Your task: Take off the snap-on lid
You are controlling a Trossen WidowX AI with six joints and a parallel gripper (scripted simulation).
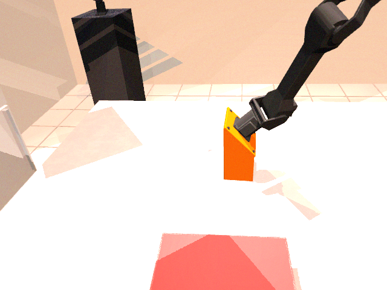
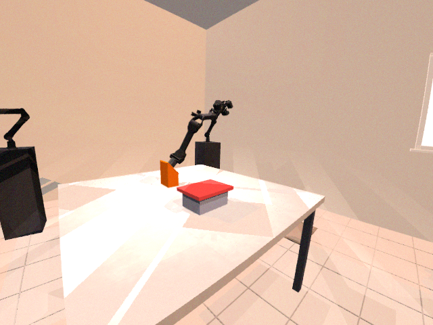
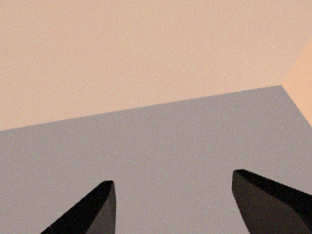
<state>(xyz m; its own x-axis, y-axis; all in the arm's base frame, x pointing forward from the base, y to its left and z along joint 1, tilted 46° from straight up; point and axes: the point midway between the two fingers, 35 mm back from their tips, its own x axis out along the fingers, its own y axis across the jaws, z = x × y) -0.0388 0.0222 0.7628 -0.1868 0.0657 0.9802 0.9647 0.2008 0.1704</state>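
Right now my gripper tip is 570 mm to the left of the lid, 560 mm above it and 530 mm short of it. From my gripper tip the other things lie so: grey storage box 610 mm below, 570 mm to the right, 530 mm ahead.
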